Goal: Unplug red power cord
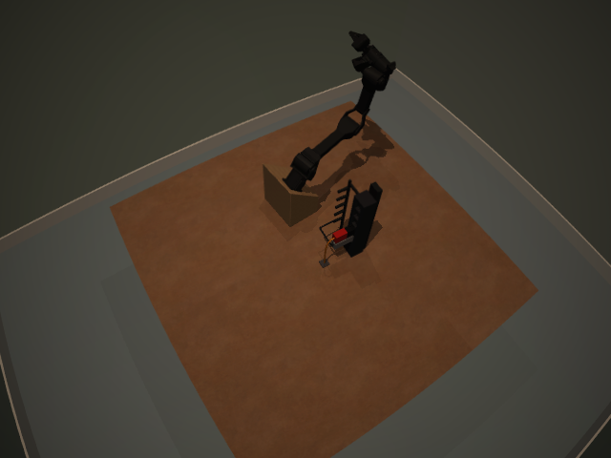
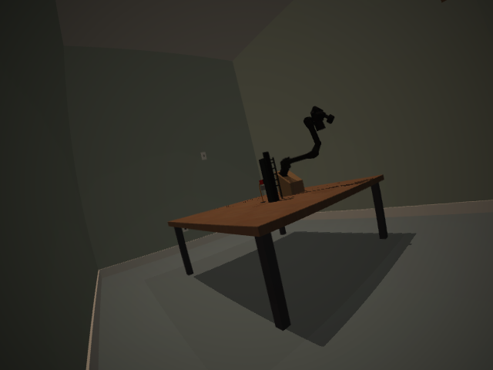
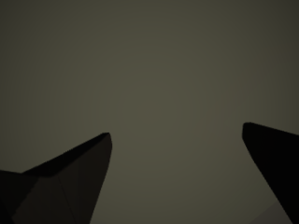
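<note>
Right now the red plug is 50 cm ahead of my gripper tip, 40 cm below it and 35 cm to the right of it.
</note>
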